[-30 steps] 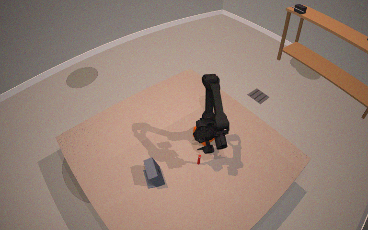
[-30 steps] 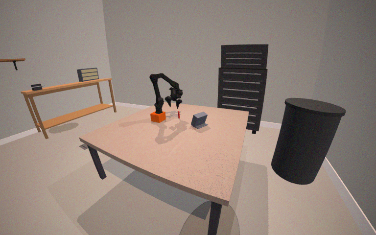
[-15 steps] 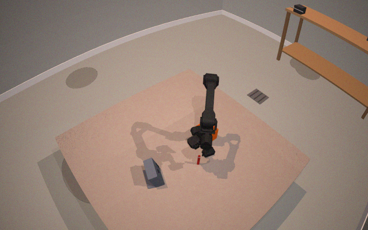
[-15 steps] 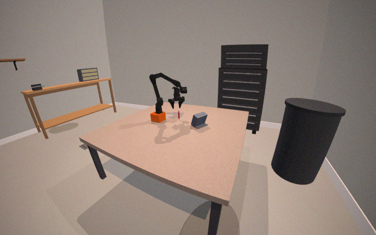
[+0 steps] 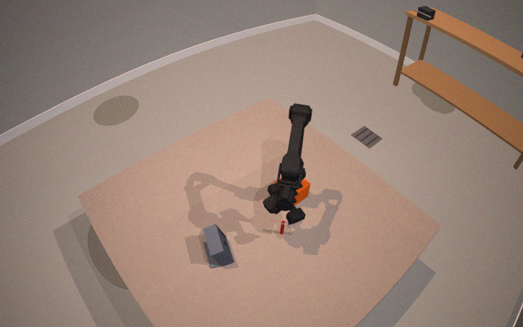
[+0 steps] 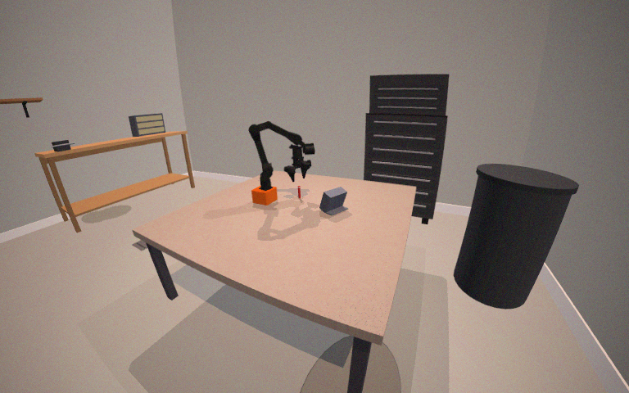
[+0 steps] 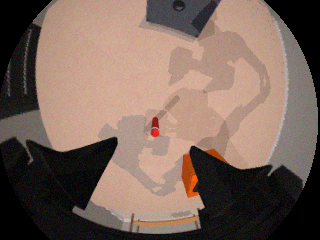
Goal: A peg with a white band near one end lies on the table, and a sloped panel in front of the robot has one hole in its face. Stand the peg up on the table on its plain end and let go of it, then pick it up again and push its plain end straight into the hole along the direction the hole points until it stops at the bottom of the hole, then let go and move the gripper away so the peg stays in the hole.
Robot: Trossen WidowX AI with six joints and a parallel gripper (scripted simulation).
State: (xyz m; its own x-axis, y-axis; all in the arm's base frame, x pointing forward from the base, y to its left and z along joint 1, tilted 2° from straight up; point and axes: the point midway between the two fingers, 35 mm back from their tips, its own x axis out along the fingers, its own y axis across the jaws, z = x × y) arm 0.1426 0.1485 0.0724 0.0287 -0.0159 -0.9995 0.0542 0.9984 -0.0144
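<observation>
Right now the peg is 6 cm below my gripper tip. From my gripper tip the other things lie so: sloped panel: 27 cm ahead, 6 cm below, 3 cm to the right.
</observation>
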